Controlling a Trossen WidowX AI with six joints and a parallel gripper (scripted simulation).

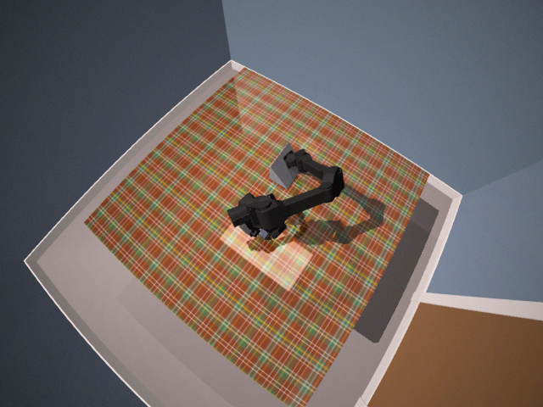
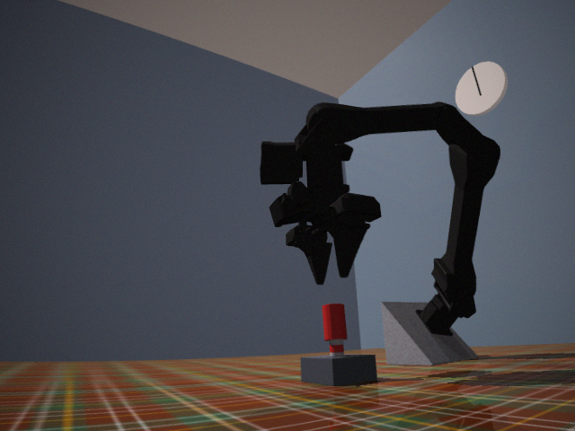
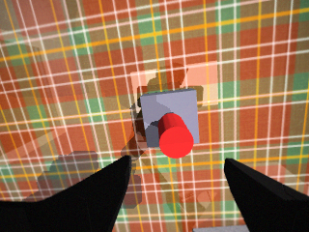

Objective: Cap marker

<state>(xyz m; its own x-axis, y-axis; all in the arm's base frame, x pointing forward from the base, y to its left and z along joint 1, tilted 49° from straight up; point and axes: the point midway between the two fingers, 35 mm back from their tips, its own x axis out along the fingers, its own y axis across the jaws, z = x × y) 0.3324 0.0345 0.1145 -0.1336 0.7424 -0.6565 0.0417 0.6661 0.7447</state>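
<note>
The red marker cap lies 60 mm below my gripper tip.
</note>
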